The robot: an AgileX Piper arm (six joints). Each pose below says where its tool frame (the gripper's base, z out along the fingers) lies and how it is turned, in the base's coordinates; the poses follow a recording.
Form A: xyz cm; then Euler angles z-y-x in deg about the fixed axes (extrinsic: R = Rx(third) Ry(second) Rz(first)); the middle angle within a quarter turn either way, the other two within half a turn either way.
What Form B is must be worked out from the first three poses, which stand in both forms.
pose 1, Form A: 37.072, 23.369, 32.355, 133.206, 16.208, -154.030
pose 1, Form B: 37.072, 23.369, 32.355, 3.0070, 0.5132, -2.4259
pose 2, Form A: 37.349, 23.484, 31.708, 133.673, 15.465, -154.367
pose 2, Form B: 37.349, 23.484, 31.708, 2.9989, 0.4994, -2.4312
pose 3, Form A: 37.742, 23.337, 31.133, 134.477, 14.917, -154.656
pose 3, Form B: 37.742, 23.337, 31.133, 2.9894, 0.4875, -2.4438
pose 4, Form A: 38.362, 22.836, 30.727, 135.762, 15.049, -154.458
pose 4, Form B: 38.362, 22.836, 30.727, 2.9762, 0.4878, -2.4706
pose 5, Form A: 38.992, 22.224, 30.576, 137.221, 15.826, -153.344
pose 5, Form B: 38.992, 22.224, 30.576, 2.9534, 0.5048, -2.5095
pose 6, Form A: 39.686, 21.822, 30.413, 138.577, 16.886, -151.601
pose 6, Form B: 39.686, 21.822, 30.413, 2.9223, 0.5308, -2.5535
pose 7, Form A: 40.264, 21.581, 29.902, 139.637, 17.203, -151.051
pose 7, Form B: 40.264, 21.581, 29.902, 2.9054, 0.5360, -2.5803
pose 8, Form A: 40.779, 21.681, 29.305, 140.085, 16.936, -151.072
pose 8, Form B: 40.779, 21.681, 29.305, 2.8988, 0.5305, -2.5880
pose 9, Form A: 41.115, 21.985, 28.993, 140.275, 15.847, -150.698
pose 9, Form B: 41.115, 21.985, 28.993, 2.8804, 0.5189, -2.5907
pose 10, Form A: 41.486, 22.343, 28.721, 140.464, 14.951, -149.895
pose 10, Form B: 41.486, 22.343, 28.721, 2.8567, 0.5137, -2.5974
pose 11, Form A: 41.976, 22.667, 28.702, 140.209, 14.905, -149.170
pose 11, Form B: 41.976, 22.667, 28.702, 2.8463, 0.5209, -2.5985
